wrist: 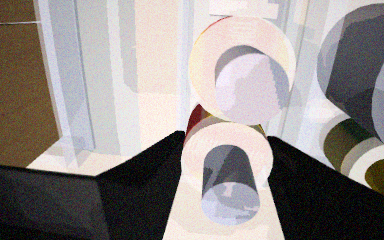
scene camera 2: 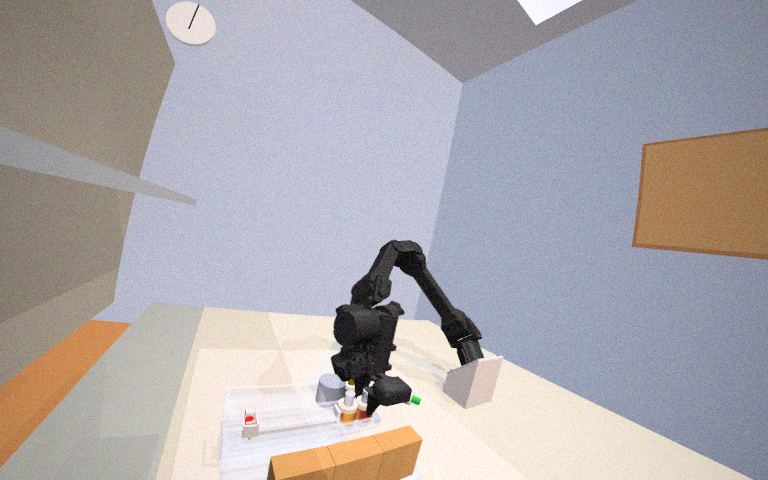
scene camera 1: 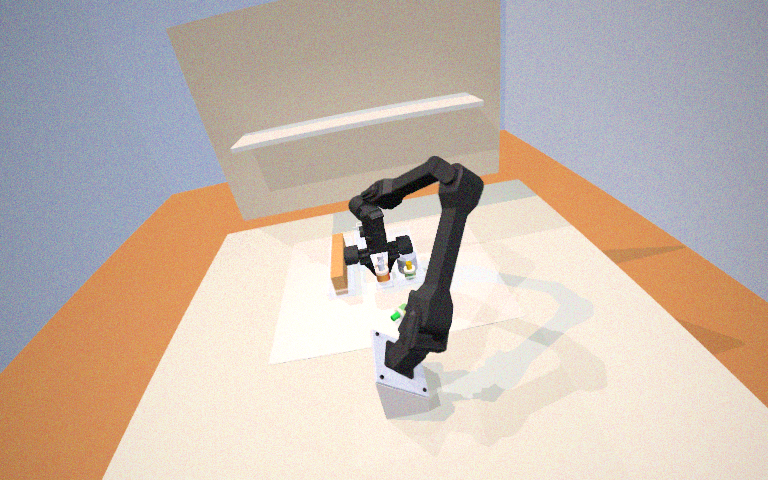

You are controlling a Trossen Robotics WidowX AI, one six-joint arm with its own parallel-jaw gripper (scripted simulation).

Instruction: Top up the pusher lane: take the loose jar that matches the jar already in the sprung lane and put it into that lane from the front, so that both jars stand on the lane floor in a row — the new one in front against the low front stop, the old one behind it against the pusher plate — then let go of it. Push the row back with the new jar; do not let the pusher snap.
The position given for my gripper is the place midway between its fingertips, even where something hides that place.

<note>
In view: my gripper (scene camera 2: pixel 363 408), a jar (wrist: pixel 226 161) and a jar (wrist: pixel 241 68).
My gripper shows as well in the wrist view (wrist: pixel 224 142) and in scene camera 1 (scene camera 1: pixel 382 273).
</note>
